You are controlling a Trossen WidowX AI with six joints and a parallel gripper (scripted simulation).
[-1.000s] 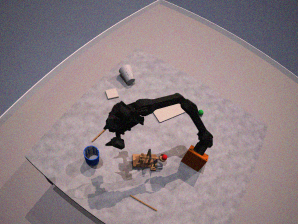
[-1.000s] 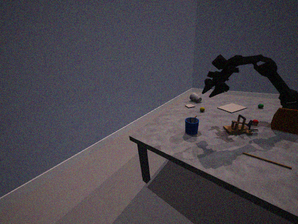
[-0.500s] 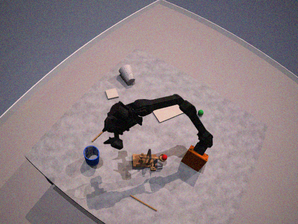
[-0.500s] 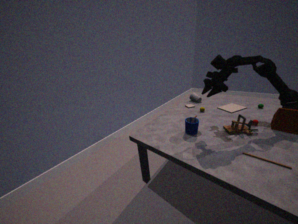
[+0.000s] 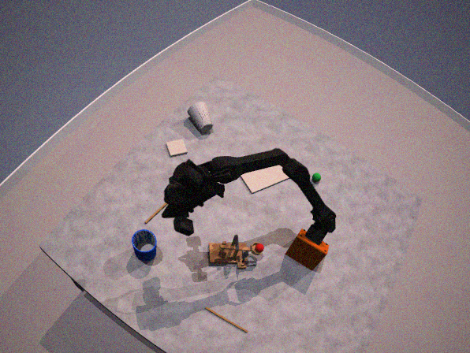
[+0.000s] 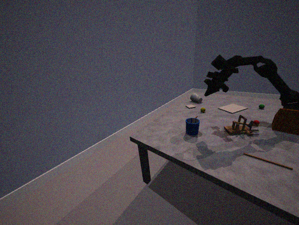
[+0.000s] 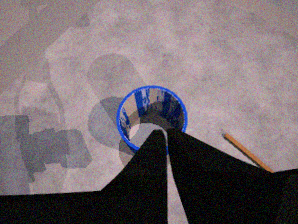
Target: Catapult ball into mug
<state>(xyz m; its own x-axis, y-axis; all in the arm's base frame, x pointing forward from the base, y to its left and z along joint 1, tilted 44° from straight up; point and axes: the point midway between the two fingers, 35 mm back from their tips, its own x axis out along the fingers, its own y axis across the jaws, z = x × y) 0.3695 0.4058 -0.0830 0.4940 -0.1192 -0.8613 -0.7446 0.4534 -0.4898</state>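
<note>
The red ball is 260 mm behind my gripper tip, 230 mm to the right of it and 210 mm below it. Round my gripper tip: blue mug: 240 mm below, 50 mm to the left, 50 mm ahead; then wooden catapult: 220 mm below, 220 mm behind, 180 mm to the right; then yellow ball: 340 mm to the right, 250 mm below, 140 mm ahead.
</note>
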